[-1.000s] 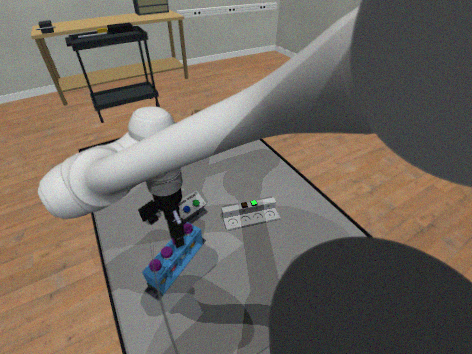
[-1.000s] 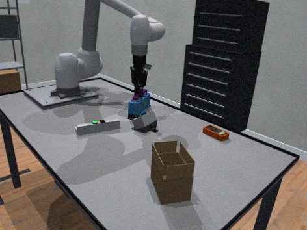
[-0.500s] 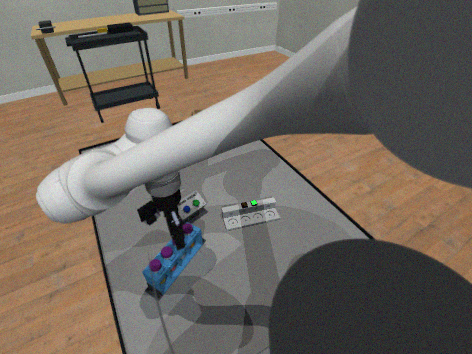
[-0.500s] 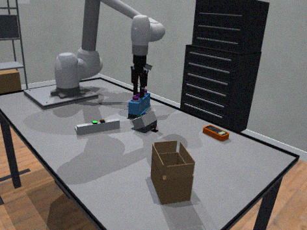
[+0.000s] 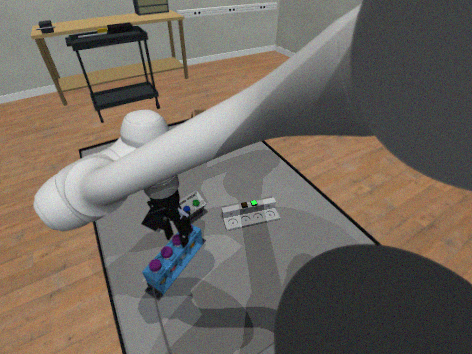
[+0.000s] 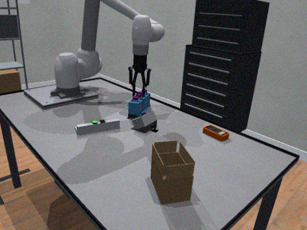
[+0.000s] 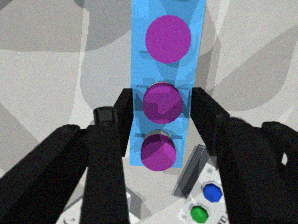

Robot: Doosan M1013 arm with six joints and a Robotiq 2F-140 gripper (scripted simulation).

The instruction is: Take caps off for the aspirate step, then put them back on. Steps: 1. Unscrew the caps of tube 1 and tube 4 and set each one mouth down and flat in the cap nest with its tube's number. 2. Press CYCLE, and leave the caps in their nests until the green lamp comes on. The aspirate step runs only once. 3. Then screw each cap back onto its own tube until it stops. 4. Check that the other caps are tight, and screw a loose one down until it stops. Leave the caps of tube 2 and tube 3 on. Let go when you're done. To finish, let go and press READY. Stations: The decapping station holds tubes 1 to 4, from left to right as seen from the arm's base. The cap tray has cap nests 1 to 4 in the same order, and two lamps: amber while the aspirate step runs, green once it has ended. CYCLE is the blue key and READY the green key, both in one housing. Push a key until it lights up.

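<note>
Now: hand 16 cm short of the green ready key, 12 cm to the left of it and 7 cm above it. The rest, counted from my hand: grey key housing (17 cm ahead, 10 cm to the right, 9 cm below); blue cycle key (15 cm ahead, 8 cm to the right, 7 cm below); purple cap (6 cm behind, 9 cm to the left, 3 cm below).
</note>
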